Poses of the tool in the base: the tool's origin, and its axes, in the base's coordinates. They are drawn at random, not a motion.
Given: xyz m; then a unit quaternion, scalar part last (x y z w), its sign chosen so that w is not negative.
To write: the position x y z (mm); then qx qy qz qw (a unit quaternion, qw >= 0). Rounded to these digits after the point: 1 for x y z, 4 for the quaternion.
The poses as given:
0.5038 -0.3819 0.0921 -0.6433 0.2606 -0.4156 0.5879
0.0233 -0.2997 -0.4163 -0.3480 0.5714 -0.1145 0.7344
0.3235 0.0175 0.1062 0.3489 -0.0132 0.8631 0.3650
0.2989 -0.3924 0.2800 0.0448 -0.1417 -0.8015 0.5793
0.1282 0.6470 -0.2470 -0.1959 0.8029 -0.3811 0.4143
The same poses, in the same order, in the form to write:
503.8 -381.9 92.1 -0.6433 0.2606 -0.4156 0.5879
23.3 -299.7 -416.3 -0.3480 0.5714 -0.1145 0.7344
323.5 17.5 106.2 0.3489 -0.0132 0.8631 0.3650
298.9 -392.4 280.0 0.0448 -0.1417 -0.8015 0.5793
128.2 647.0 -247.0 -0.1959 0.8029 -0.3811 0.4143

